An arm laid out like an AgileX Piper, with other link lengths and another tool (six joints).
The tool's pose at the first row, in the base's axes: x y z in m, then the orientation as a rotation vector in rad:
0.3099, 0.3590, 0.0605, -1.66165, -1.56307, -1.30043
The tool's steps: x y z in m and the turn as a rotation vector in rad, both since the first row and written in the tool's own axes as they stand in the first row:
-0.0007, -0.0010, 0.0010, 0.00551, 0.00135, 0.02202
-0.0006, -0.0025, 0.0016, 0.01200, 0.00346, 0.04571
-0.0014, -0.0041, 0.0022, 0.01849, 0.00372, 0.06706
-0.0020, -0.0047, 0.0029, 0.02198, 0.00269, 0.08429
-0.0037, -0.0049, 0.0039, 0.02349, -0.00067, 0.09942
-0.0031, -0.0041, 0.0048, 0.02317, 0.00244, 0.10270
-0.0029, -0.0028, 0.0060, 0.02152, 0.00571, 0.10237
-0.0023, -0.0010, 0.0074, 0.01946, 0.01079, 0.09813
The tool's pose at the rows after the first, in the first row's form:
0.3093, 0.3597, 0.0592, -1.66967, -1.54197, -1.28469
0.3081, 0.3606, 0.0587, -1.67710, -1.51913, -1.26761
0.3068, 0.3611, 0.0574, -1.68465, -1.49972, -1.25054
0.3065, 0.3616, 0.0564, -1.69274, -1.48404, -1.23765
0.3068, 0.3617, 0.0545, -1.70284, -1.47098, -1.22626
0.3078, 0.3626, 0.0548, -1.70201, -1.46576, -1.22686
0.3094, 0.3634, 0.0548, -1.69995, -1.46361, -1.23071
0.3114, 0.3645, 0.0552, -1.69445, -1.46431, -1.23811

